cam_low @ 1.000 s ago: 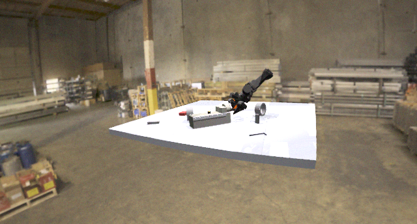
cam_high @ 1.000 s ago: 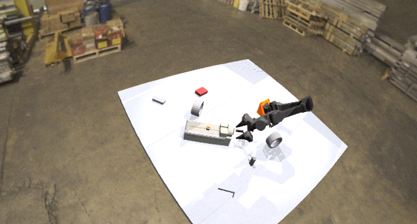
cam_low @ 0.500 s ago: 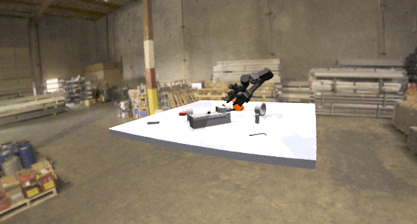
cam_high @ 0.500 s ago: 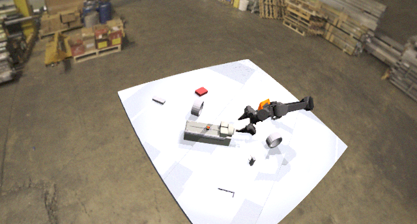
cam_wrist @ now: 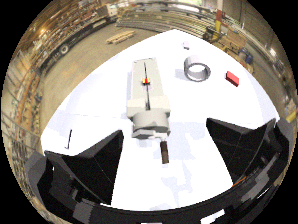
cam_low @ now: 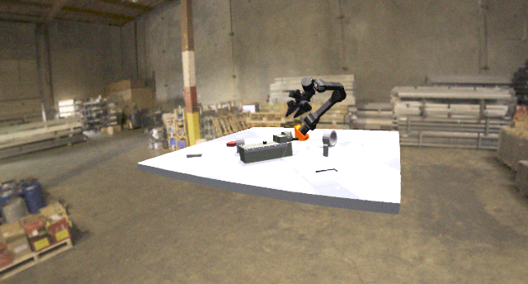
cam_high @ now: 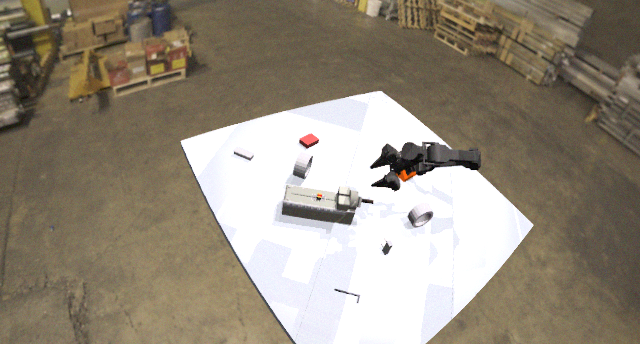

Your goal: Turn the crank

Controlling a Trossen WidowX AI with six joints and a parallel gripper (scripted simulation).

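My gripper tip is now 10 mm past the dark crank handle, 20 mm to the right of it and 120 mm above it. Also, from my gripper tip: hex key: 290 mm ahead, 250 mm to the left, 190 mm below; red pointer: 120 mm ahead, 100 mm to the right, 110 mm below; small clip: 60 mm ahead, 190 mm to the left, 170 mm below.
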